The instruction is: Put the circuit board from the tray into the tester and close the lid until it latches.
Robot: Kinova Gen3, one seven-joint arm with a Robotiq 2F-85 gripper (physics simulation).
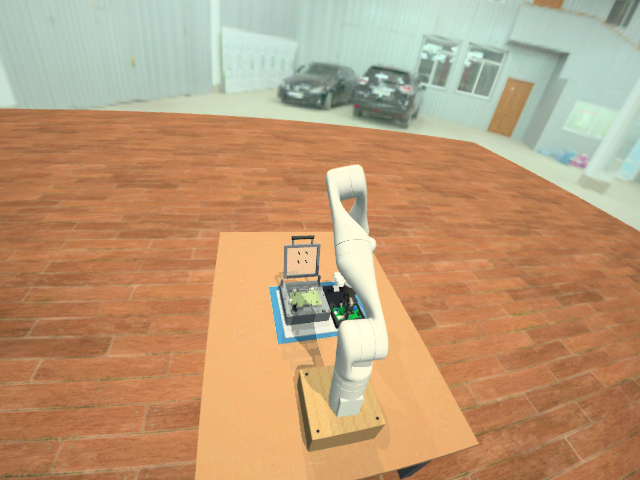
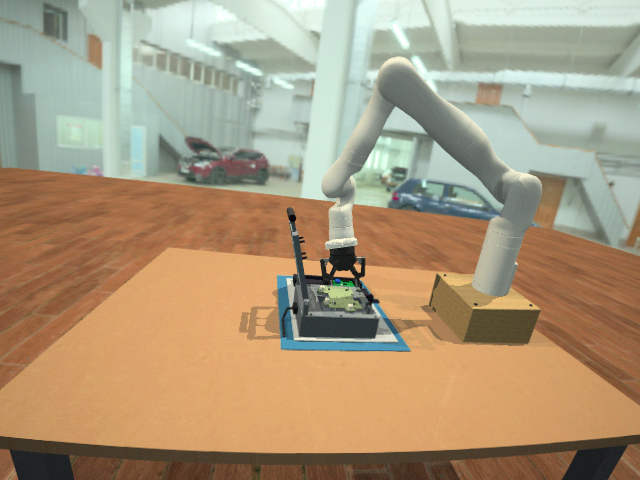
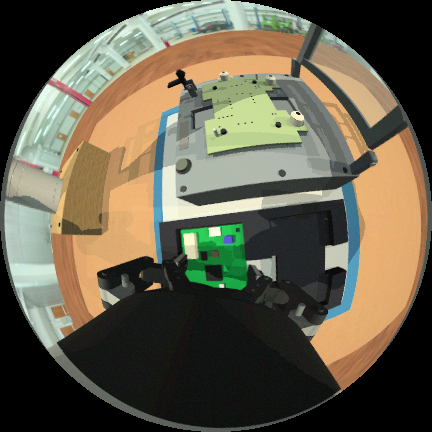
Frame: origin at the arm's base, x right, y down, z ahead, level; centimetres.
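Where they show: gripper, fingertip midpoint: (image 1: 344, 313) (image 3: 216, 267); arm's base, origin of the base link: (image 1: 344, 399) (image 2: 487, 288) (image 3: 57, 195).
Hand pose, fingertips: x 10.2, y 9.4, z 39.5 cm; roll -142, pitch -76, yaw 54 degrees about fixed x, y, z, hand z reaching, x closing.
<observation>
Things, the pixels of their top centre, and the offset from my fingertips. "spot": a spot on its surface instead. Level surfaces: height alone.
- green circuit board, middle of its top: (image 3: 211, 278) (image 2: 345, 285) (image 1: 347, 311) dx +0.8, dy -1.4, dz -0.2 cm
- dark tray, surface spot: (image 3: 298, 241) (image 1: 334, 297) spot: dx -3.1, dy -0.4, dz +8.9 cm
- tray with a pale green plate, middle of its top: (image 3: 244, 88) (image 2: 339, 292) (image 1: 304, 295) dx -17.4, dy -6.8, dz +4.2 cm
- blue-edged mat, its level: dy +1.2 cm
- orange table, its level: dy +1.4 cm
The green circuit board (image 3: 215, 254) (image 1: 345, 312) lies in the left slot of the dark tray (image 3: 298, 241) (image 1: 333, 299). My gripper (image 3: 216, 267) (image 1: 349, 302) (image 2: 342, 276) points straight down over it, and its fingers touch the board's two side edges. The grey tester (image 3: 241, 177) (image 1: 305, 316) (image 2: 341, 325) stands beside the tray with a pale green plate (image 3: 250, 116) in its bed. Its lid (image 1: 285, 260) (image 2: 298, 252) (image 3: 342, 92) stands open, nearly upright, on the side away from the tray.
The tester and the tray sit on a blue-edged mat (image 1: 276, 330) (image 2: 335, 345) (image 3: 158, 169) on the orange table (image 2: 180, 361). The arm's wooden base block (image 1: 335, 418) (image 2: 480, 314) (image 3: 82, 189) stands near the mat.
</observation>
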